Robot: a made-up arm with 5 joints.
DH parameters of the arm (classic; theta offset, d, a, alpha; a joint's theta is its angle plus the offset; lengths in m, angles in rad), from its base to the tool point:
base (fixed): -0.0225 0 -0.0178 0
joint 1: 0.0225 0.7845 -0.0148 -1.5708
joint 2: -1.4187 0 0.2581 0
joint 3: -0.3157 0 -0.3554 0
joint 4: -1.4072 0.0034 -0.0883 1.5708
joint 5: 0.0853 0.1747 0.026 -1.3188
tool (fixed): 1.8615 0.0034 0 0
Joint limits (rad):
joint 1: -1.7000..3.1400
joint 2: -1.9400..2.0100
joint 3: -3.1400..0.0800
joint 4: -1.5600..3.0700
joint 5: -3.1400..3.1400
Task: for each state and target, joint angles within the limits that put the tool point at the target. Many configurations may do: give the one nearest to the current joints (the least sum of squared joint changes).
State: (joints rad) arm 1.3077 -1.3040 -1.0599 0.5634 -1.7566
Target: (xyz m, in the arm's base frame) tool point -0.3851 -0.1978 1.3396
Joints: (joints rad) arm 0.4402 -1.6356 -1.6254 0.3536 -1.7979
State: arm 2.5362 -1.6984 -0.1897 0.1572 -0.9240
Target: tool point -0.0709 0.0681 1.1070
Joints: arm 2.4007 -1.9400 -0.0591 -0.4630 -0.9432
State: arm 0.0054 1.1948 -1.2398 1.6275 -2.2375
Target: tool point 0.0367 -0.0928 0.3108
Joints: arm -0.8490 1.4437 -1.3629 1.4059 -2.1885
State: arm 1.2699 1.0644 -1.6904 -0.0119 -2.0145
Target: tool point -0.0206 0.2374 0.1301
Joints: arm 1.6751 1.8289 -1.6077 0.1017 -2.0473
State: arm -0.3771 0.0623 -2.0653 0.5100 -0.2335
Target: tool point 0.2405 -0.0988 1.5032
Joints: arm -0.3768 -0.1110 -2.3807 0.3544 -0.2342
